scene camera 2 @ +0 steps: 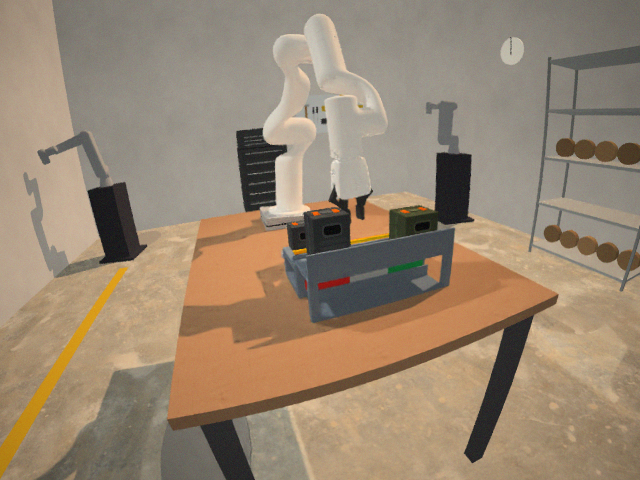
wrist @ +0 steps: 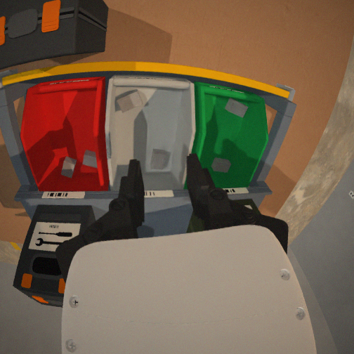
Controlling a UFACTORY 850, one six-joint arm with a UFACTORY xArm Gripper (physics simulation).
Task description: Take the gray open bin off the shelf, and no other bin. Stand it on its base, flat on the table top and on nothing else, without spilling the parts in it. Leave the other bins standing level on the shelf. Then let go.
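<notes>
The gray open bin (wrist: pixel 172 115) (scene camera 2: pixel 368 274) stands on the slate-blue shelf (scene camera 2: pixel 382 250) (wrist: pixel 283 132), between the red bin (wrist: pixel 52 115) (scene camera 2: pixel 333 283) and the green bin (wrist: pixel 232 137) (scene camera 2: pixel 405 266). Two gray parts lie in it. All three bins look level. My gripper (scene camera 2: pixel 350 214) (wrist: pixel 163 170) is partly open, with nothing between its fingers. In the scene view it hangs above the table behind the shelf. In the wrist view the fingertips overlap the label-side end of the gray bin, one near each side. The shelf panel hides most of the bins in the scene view.
A yellow rail (wrist: pixel 140 66) (scene camera 2: pixel 369 239) runs along one shelf edge. A large dark case (scene camera 2: pixel 328 235) (wrist: pixel 50 250) and an olive case (scene camera 2: pixel 413 223) rise by the label side. A smaller dark case (scene camera 2: pixel 296 235) (wrist: pixel 55 32) stands beyond the yellow rail on the table (scene camera 2: pixel 248 361).
</notes>
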